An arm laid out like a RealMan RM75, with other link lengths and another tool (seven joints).
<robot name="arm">
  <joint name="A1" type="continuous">
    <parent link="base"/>
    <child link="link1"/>
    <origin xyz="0 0 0.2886" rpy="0 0 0"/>
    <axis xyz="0 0 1"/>
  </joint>
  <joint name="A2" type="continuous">
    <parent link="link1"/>
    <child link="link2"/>
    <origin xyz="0 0 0" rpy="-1.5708 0 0"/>
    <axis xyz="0 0 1"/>
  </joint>
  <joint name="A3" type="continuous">
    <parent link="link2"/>
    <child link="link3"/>
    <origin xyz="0 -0.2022 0" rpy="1.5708 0 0"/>
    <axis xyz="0 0 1"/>
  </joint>
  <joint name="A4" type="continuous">
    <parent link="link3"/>
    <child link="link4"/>
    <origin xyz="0 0 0" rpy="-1.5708 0 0"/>
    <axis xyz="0 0 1"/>
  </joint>
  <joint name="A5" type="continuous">
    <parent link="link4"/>
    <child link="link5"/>
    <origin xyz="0 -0.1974 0" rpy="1.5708 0 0"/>
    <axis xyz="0 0 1"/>
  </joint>
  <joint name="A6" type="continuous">
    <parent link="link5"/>
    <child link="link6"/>
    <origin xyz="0 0 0" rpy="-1.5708 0 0"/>
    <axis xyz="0 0 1"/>
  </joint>
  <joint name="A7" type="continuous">
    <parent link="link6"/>
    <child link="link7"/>
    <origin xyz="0 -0.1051 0" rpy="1.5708 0 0"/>
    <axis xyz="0 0 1"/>
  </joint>
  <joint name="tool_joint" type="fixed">
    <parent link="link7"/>
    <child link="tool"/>
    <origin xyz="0.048 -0.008 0.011" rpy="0 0.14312 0.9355"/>
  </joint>
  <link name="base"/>
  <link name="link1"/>
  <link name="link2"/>
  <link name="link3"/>
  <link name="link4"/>
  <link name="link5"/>
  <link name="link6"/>
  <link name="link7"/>
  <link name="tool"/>
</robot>
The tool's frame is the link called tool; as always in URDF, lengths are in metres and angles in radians. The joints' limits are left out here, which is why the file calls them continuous.
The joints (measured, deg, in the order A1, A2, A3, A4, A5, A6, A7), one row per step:
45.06 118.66 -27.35 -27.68 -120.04 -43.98 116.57
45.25 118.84 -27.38 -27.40 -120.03 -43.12 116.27
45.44 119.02 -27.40 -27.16 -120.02 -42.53 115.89
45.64 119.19 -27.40 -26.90 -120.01 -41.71 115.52
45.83 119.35 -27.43 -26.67 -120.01 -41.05 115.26
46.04 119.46 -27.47 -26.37 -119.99 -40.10 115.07
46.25 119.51 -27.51 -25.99 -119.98 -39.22 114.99
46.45 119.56 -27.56 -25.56 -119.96 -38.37 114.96
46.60 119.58 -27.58 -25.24 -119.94 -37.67 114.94
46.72 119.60 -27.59 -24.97 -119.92 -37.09 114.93
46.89 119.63 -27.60 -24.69 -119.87 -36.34 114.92
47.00 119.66 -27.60 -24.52 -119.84 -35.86 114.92
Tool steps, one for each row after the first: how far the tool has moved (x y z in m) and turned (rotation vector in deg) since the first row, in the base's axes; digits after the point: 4 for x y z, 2 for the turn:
0.0000 0.0006 -0.0017 0.20 -0.39 -0.23
-0.0003 0.0009 -0.0034 0.25 -0.74 -0.25
-0.0003 0.0015 -0.0049 0.45 -1.17 -0.42
-0.0006 0.0020 -0.0064 0.56 -1.50 -0.54
-0.0004 0.0028 -0.0076 0.84 -1.90 -0.88
-0.0003 0.0033 -0.0087 1.04 -2.20 -1.27
-0.0001 0.0037 -0.0101 1.19 -2.42 -1.71
0.0002 0.0041 -0.0110 1.37 -2.62 -2.08
0.0004 0.0043 -0.0117 1.51 -2.76 -2.40
0.0006 0.0049 -0.0123 1.76 -2.96 -2.78
0.0006 0.0053 -0.0128 1.93 -3.07 -3.02

